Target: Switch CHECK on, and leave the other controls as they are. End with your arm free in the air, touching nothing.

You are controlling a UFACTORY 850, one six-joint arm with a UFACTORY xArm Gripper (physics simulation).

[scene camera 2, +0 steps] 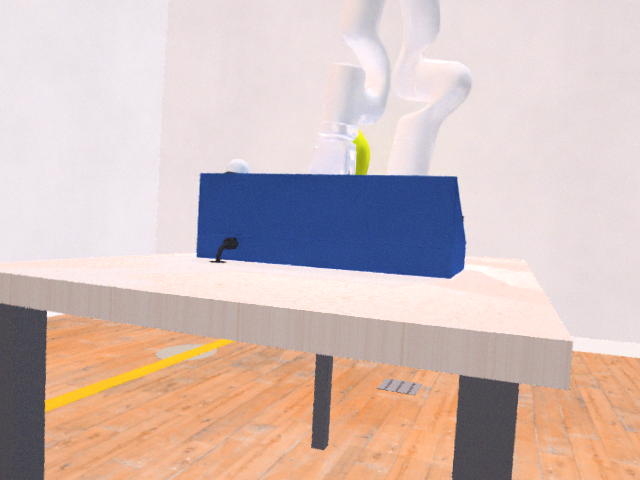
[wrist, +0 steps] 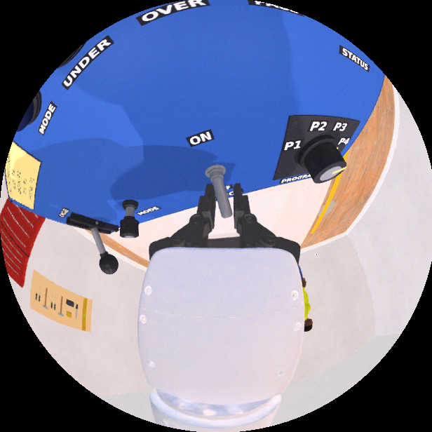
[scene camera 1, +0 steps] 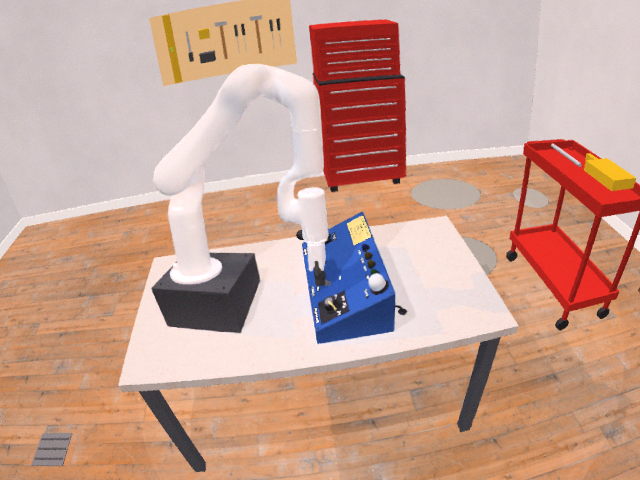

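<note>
The CHECK switch is a grey toggle lever (wrist: pixel 222 197) on the sloped face of the blue console (scene camera 1: pixel 356 315) (scene camera 2: pixel 330 222) (wrist: pixel 240 75). It leans away from the ON label (wrist: pixel 200 138), toward the partly hidden OFF and CHECK labels. My gripper (wrist: pixel 223 193) (scene camera 1: pixel 321 281) is partly open, its two black fingers on either side of the lever with a narrow gap to each; it grips nothing. In the scene camera 2 view the console hides the fingertips and the switch.
The PROGRAM knob (wrist: pixel 322 159) (scene camera 1: pixel 329 303) is right of the fingers in the wrist view. The MODE knob (wrist: pixel 129 220) and the ball-ended CYCLE lever (wrist: pixel 102 245) are left. A white dome (scene camera 1: pixel 377 282) (scene camera 2: pixel 238 165) stands on the console. Someone in yellow (scene camera 2: pixel 363 155) is behind the arm.
</note>
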